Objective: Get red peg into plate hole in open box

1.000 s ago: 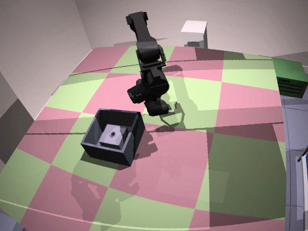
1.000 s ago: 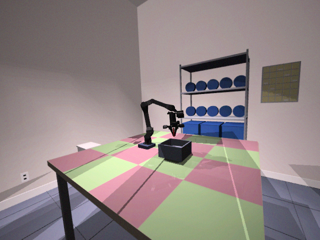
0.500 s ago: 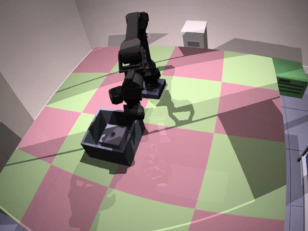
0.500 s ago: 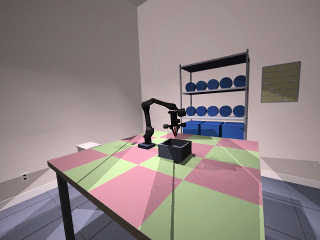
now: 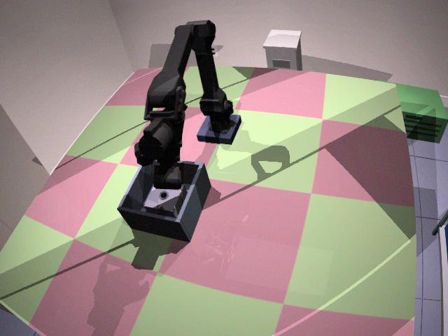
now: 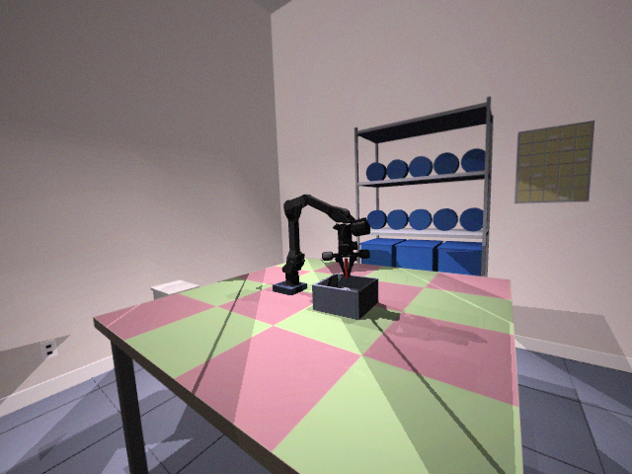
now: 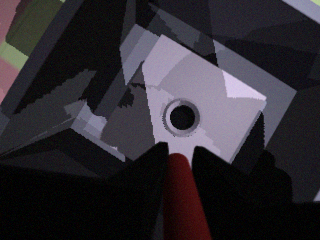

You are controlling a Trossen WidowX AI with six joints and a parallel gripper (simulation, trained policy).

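Now: gripper tip 10 mm past the red peg, 10 mm to the right of it and 30 mm below it. From my gripper tip the other things lie so: dark box: 10 mm ahead, 20 mm to the right, 80 mm below; plate: 10 mm ahead, 20 mm to the right, 70 mm below.
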